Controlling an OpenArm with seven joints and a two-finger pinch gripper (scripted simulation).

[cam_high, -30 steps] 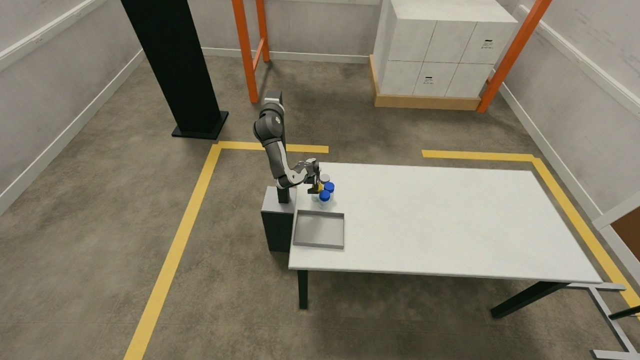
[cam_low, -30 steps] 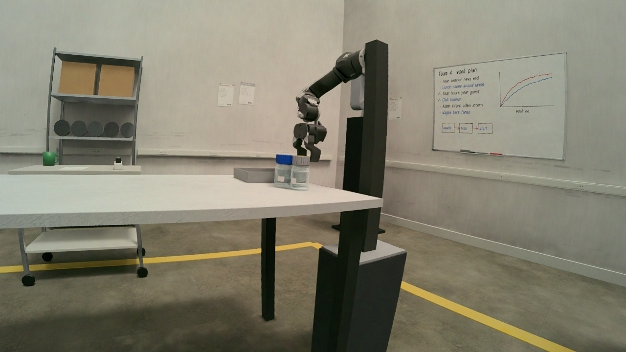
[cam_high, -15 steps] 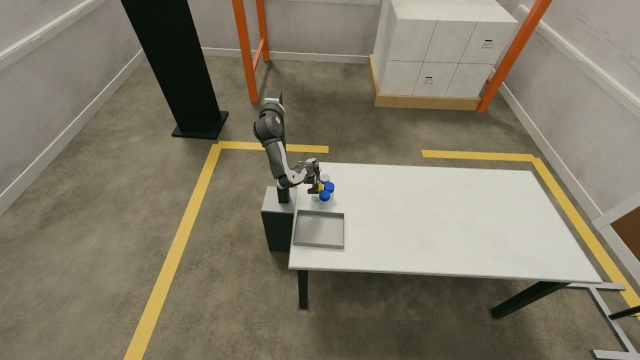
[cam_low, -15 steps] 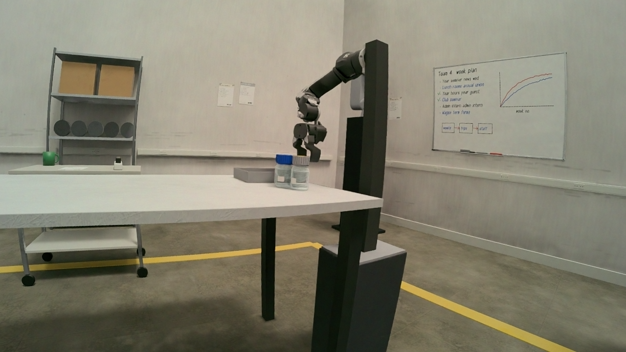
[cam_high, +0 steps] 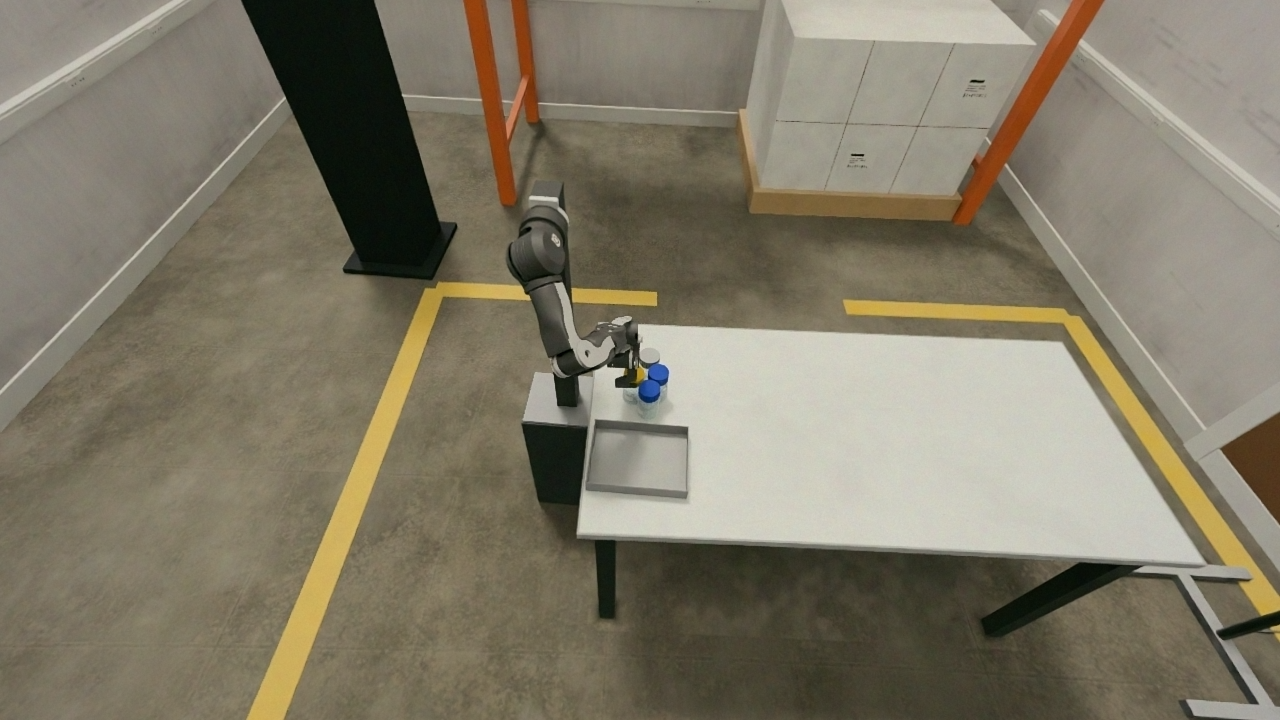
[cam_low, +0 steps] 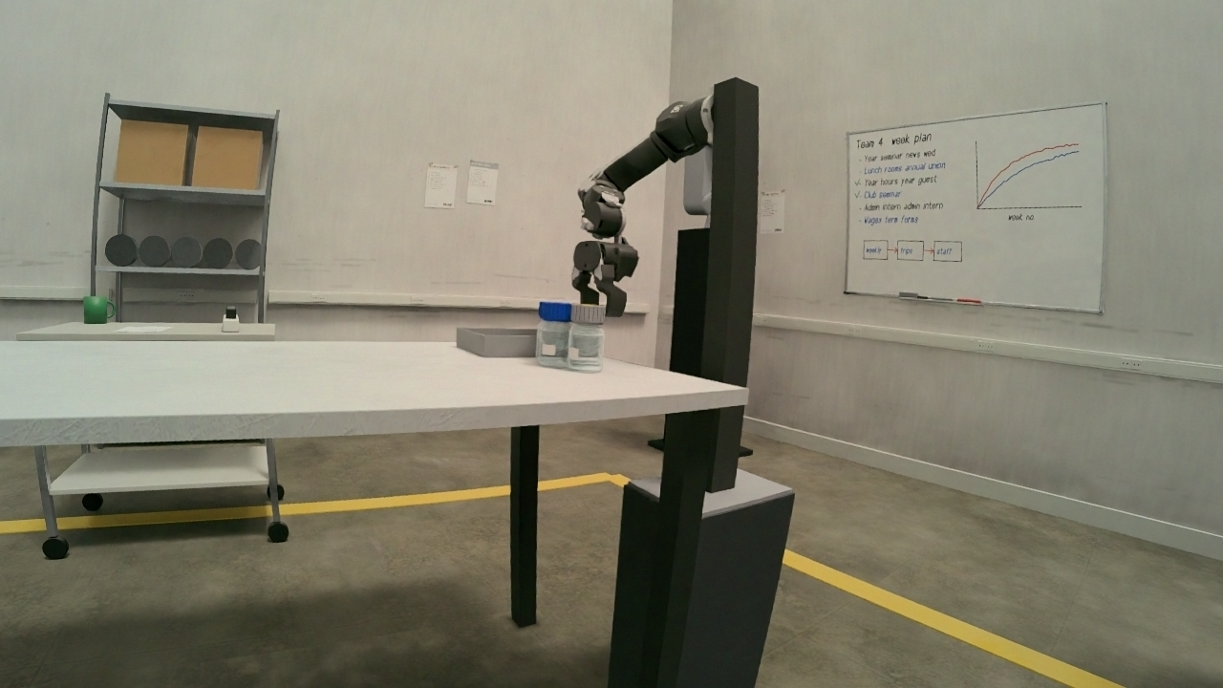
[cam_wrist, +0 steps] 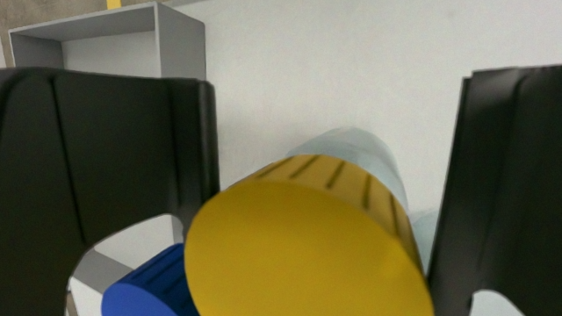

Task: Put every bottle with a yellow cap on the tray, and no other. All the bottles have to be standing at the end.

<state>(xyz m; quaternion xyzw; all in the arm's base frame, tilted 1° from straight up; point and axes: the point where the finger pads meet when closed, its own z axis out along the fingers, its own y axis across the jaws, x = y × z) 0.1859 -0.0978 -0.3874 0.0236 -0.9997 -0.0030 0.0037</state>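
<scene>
The grey-capped bottle lies 70 mm to the left of my hand, 60 mm ahead of it and 50 mm below it. The rest, counted from my hand: grey tray (190 mm to the right, 80 mm below, 50 mm ahead); then yellow-capped bottle (50 mm below, 20 mm ahead).
</scene>
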